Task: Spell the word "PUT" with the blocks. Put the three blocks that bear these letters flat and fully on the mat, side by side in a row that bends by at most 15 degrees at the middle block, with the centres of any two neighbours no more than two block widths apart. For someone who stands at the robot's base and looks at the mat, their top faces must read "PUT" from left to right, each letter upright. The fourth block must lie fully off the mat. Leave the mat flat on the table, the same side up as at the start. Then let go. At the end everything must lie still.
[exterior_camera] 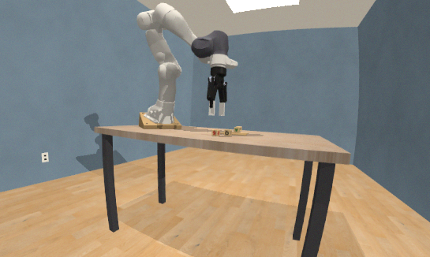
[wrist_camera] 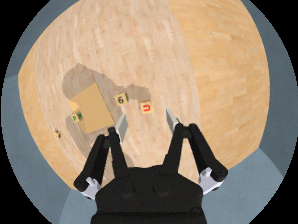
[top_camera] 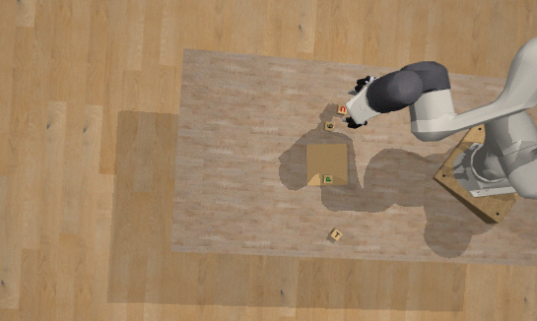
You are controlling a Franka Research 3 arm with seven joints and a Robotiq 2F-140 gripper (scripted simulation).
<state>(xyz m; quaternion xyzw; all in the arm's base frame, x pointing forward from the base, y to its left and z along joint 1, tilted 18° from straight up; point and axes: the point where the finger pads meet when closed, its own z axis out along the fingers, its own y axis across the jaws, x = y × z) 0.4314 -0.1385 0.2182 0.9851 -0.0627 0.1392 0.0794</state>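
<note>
Now: the red U block 11 cm below my hand. Round my hand: green P block (23 cm to the left, 10 cm below, 3 cm ahead); then block marked 6 (11 cm below, 6 cm to the left, 4 cm ahead); then tan mat (19 cm to the left, 12 cm below, 3 cm ahead).
</note>
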